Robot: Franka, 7 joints.
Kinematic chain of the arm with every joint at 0, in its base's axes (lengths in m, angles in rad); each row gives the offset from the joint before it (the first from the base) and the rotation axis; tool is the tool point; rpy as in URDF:
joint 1: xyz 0 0 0.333 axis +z
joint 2: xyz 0 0 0 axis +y
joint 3: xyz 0 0 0.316 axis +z
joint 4: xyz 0.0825 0 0 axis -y
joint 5: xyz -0.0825 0 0.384 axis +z
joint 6: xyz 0 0 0 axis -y
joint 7: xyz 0.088 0 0 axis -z
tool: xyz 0 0 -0.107 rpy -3.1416 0 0
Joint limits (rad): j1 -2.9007..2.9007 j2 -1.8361..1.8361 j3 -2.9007..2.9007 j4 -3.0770..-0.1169 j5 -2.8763..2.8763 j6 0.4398..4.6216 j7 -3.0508..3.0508
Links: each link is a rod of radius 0.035 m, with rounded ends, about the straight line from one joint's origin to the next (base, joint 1, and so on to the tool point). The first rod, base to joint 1, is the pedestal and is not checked.
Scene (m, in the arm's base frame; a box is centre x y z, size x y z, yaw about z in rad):
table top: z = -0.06
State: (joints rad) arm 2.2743 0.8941 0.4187 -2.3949 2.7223 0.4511 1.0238
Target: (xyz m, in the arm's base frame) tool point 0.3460 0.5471 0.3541
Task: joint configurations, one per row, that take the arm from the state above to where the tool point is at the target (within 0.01 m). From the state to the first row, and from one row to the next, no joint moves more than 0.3 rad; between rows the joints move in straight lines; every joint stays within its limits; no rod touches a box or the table.
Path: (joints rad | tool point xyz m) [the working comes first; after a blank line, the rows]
Joints at the target: 1.2409 0.6961 -0.3823 -1.8555 2.8763 0.7345 1.0238
Straight joint move there: clear.

1: 2.0160 0.8446 0.2184 -2.2601 2.7608 0.5220 1.0238 | -0.3462 0.3797 0.1699
2: 1.7576 0.7951 0.0182 -2.1252 2.7993 0.5928 1.0238 | -0.1566 0.5412 0.2055
3: 1.4993 0.7456 -0.1821 -1.9904 2.8378 0.6637 1.0238 | 0.0926 0.6033 0.2680
4: 1.2409 0.6961 -0.3823 -1.8555 2.8763 0.7345 1.0238 | 0.3460 0.5471 0.3541

